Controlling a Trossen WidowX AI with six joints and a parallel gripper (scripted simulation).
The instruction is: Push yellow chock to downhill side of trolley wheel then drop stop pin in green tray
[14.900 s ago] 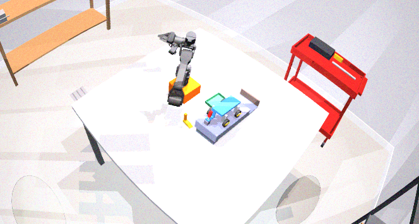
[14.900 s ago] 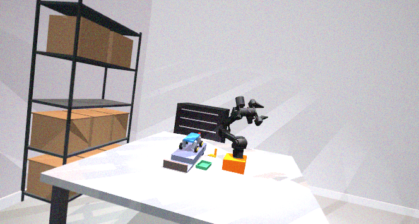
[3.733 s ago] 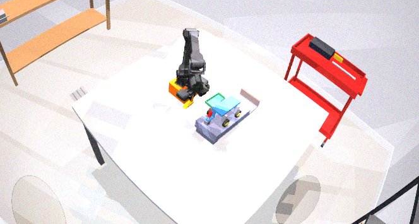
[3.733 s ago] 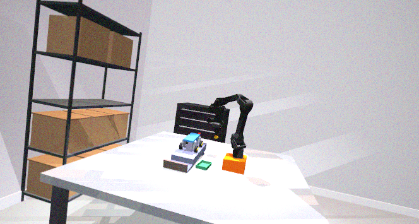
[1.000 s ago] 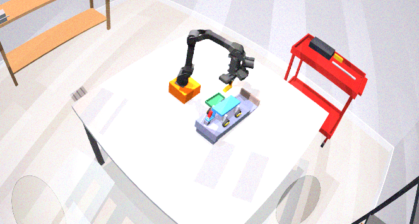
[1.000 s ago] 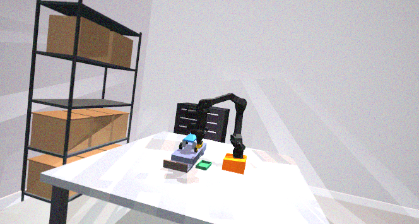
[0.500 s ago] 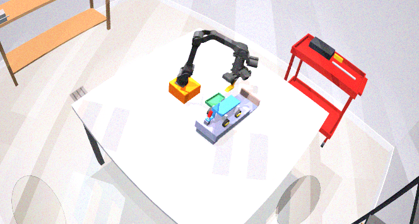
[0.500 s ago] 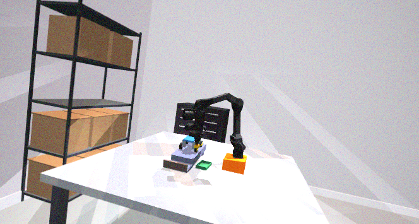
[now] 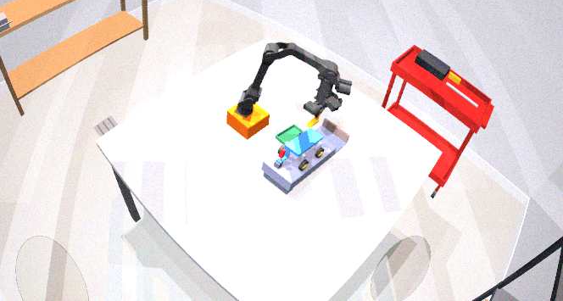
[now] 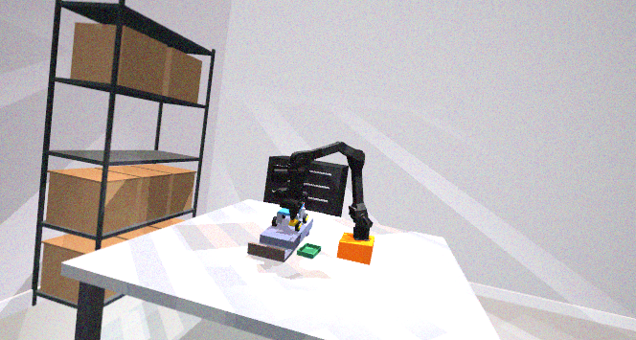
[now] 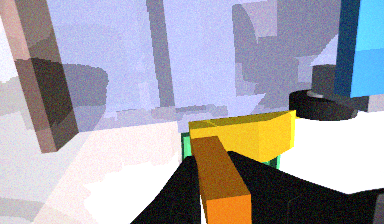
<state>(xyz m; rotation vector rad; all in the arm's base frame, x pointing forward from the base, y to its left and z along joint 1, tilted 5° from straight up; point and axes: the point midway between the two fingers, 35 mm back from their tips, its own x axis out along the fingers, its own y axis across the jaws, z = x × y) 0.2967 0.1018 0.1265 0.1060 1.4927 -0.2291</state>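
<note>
The red-headed stop pin lies 20 mm behind my gripper tip, 280 mm to the right of it and 10 mm below it. From my gripper tip the other things lie so: brown stop board 80 mm ahead, 90 mm to the left, 120 mm below; then yellow chock 20 mm to the right; then trolley 20 mm ahead, 170 mm to the right, 30 mm below.
</note>
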